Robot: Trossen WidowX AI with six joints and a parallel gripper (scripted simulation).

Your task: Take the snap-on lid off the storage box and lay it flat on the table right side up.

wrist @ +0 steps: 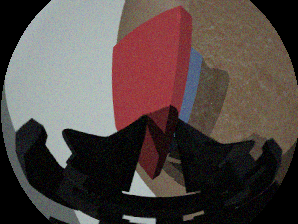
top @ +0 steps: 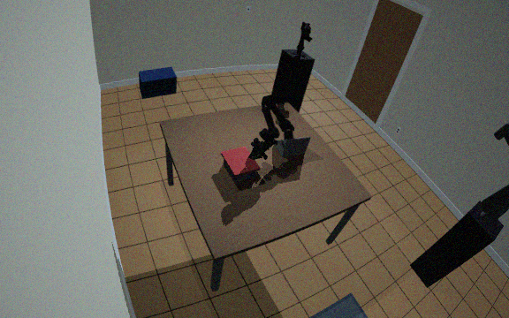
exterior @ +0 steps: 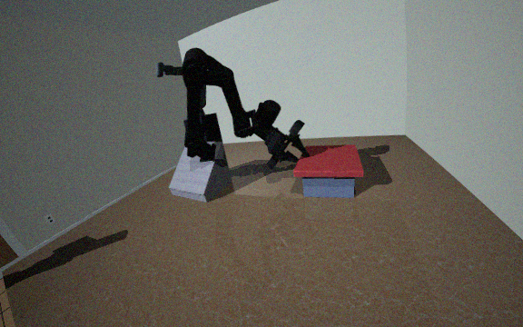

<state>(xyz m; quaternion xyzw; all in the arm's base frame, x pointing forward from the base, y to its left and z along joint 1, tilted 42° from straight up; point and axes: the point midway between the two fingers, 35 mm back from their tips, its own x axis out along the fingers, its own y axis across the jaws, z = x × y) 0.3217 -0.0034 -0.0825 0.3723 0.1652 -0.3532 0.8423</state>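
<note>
My gripper tip is 8 cm short of the red lid and 1 cm below it. The rest, counted from my gripper tip: storage box (8 cm ahead, 4 cm below).
</note>
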